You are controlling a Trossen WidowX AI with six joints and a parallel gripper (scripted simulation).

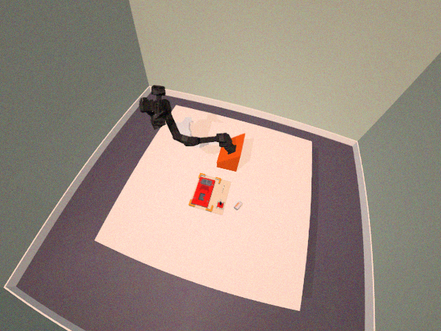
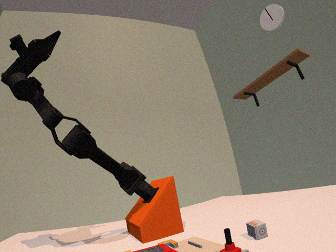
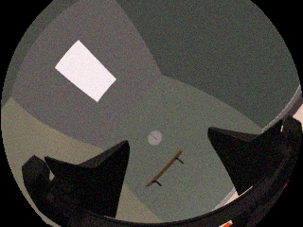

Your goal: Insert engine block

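Right now the grey engine block is 15 cm ahead of my gripper tip, 43 cm to the left of it and 63 cm below it.
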